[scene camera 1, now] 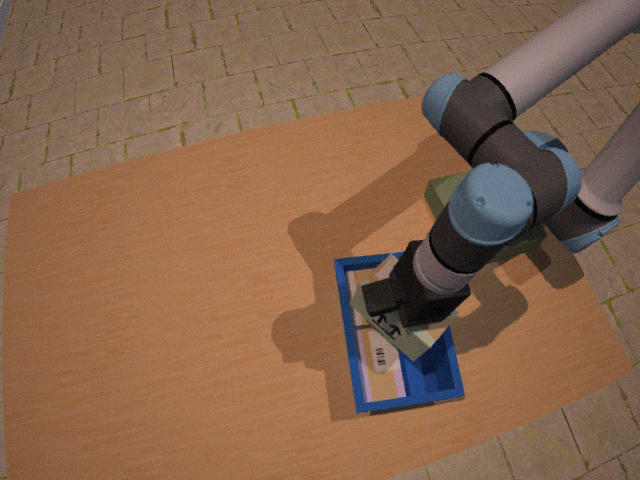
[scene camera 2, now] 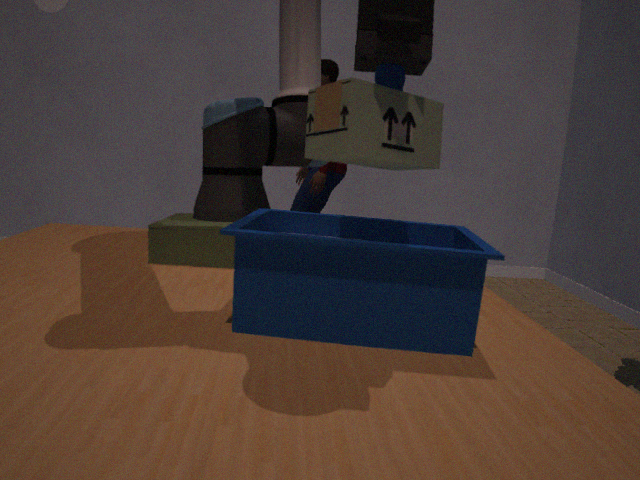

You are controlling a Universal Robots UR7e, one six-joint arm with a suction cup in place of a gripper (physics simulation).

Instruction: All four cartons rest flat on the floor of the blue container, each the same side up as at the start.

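Where they show: hand, its tool point: (scene camera 2: 388, 106); arm's base, origin of its link: (scene camera 2: 232, 217).
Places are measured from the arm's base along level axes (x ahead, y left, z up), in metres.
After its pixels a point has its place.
Observation:
The suction gripper (scene camera 2: 390, 77) is on the top of a pale green carton (scene camera 1: 414, 345) {x 0.346, y 0.305, z 0.184 m} (scene camera 2: 374, 126) {x 0.401, y 0.233, z 0.174 m} and holds it in the air above the blue container (scene camera 1: 353, 361) {x 0.427, y 0.286, z 0.053 m} (scene camera 2: 356, 299) {x 0.418, y 0.230, z -0.012 m}. The held carton's printed arrows point up, and it is turned at an angle to the container's walls. In scene camera 1 the cup is hidden under the wrist. A carton with a barcode label (scene camera 1: 385, 384) {x 0.374, y 0.334, z 0.025 m} lies in the container's lower left part. Part of another carton (scene camera 1: 361, 277) {x 0.372, y 0.114, z 0.023 m} shows at the upper left. The held carton and wrist hide the container's upper right part. In scene camera 2 the wall hides the inside.
Bare blue floor shows at the container's lower right in scene camera 1. The container stands on the wooden table (scene camera 1: 180, 310) {x 0.764, y 0.091, z -0.067 m} (scene camera 2: 155, 392) {x 0.558, y 0.058, z -0.067 m}. The green robot base block (scene camera 1: 439, 193) {x 0.140, y -0.069, z 0.003 m} (scene camera 2: 188, 245) {x 0.143, y -0.043, z -0.031 m} is behind it. A person (scene camera 2: 317, 183) stands in the background.

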